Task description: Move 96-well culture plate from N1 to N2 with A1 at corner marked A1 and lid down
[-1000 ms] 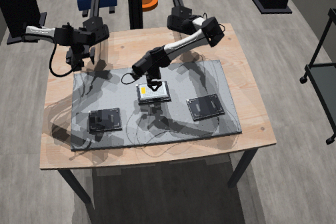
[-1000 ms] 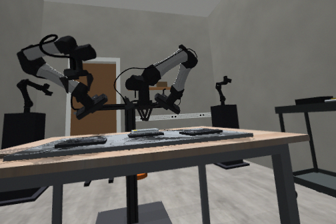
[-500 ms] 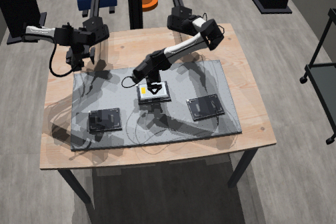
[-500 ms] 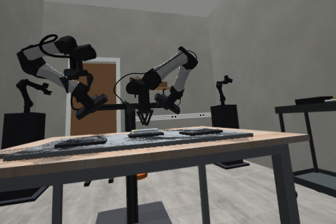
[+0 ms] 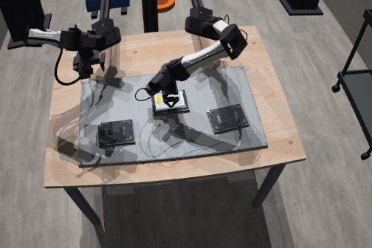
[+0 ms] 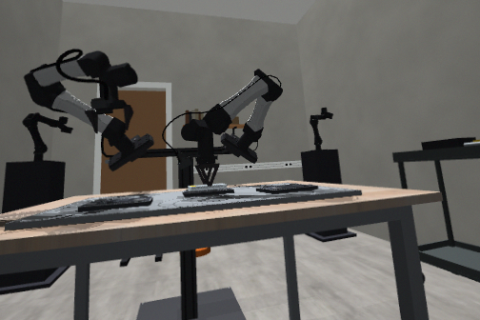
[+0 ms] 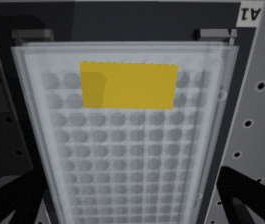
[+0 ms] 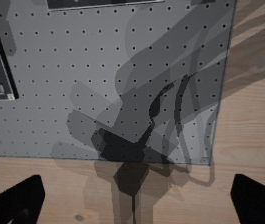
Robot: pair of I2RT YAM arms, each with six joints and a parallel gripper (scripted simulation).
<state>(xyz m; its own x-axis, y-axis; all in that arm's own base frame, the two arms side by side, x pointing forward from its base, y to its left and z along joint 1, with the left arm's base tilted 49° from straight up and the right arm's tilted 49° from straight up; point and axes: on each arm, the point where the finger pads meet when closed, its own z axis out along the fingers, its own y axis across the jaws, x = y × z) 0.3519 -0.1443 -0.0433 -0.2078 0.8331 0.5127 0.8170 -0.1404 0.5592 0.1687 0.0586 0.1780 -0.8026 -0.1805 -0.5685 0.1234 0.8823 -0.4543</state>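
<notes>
The 96-well culture plate lies 20 mm below my left hand. Also, from my left hand: plate nest: 30 mm below; nest N2: 240 mm to the left, 130 mm ahead, 30 mm below; nest N1: 260 mm to the right, 130 mm ahead, 30 mm below.
</notes>
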